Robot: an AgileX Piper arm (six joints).
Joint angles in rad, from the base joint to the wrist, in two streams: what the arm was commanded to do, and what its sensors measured. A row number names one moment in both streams.
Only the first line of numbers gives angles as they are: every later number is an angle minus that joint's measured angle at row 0.
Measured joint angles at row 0:
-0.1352, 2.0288, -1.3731, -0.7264, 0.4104, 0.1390
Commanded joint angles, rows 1 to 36:
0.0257, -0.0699, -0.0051, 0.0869, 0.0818, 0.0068
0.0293, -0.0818, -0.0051, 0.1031, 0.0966, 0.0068
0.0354, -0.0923, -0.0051, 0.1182, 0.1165, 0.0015
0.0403, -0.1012, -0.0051, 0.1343, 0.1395, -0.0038
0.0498, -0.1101, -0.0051, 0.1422, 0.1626, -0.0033
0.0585, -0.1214, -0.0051, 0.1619, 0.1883, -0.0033
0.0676, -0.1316, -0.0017, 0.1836, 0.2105, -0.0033
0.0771, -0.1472, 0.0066, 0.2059, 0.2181, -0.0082
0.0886, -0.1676, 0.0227, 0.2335, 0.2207, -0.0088
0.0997, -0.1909, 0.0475, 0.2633, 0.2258, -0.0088
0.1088, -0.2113, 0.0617, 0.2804, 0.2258, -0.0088
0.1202, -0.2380, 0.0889, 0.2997, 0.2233, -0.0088
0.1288, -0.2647, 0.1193, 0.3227, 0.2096, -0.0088
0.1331, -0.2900, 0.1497, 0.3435, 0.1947, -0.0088
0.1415, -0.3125, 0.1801, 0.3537, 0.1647, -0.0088
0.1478, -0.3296, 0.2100, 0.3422, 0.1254, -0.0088
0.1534, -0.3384, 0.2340, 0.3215, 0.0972, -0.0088
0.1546, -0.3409, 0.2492, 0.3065, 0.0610, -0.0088
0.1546, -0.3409, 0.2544, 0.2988, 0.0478, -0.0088
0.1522, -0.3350, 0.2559, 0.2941, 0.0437, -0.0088
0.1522, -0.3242, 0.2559, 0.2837, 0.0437, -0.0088
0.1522, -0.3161, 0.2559, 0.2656, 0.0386, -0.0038
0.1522, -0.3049, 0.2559, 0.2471, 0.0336, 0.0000
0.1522, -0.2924, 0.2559, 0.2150, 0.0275, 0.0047
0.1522, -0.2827, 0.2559, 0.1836, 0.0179, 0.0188
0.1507, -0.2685, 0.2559, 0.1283, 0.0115, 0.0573
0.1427, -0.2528, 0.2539, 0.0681, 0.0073, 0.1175
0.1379, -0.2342, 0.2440, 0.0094, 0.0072, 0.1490
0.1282, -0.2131, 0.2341, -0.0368, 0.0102, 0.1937
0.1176, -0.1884, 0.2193, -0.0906, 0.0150, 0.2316
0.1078, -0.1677, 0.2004, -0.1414, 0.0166, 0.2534
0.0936, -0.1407, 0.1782, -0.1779, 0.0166, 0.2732
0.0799, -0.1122, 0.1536, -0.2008, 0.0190, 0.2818
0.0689, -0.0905, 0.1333, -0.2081, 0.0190, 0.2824
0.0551, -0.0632, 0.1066, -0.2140, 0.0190, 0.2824
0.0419, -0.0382, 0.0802, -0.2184, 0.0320, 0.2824
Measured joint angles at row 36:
0.0884, -0.1227, 0.1634, -0.1488, 0.0237, 0.2537
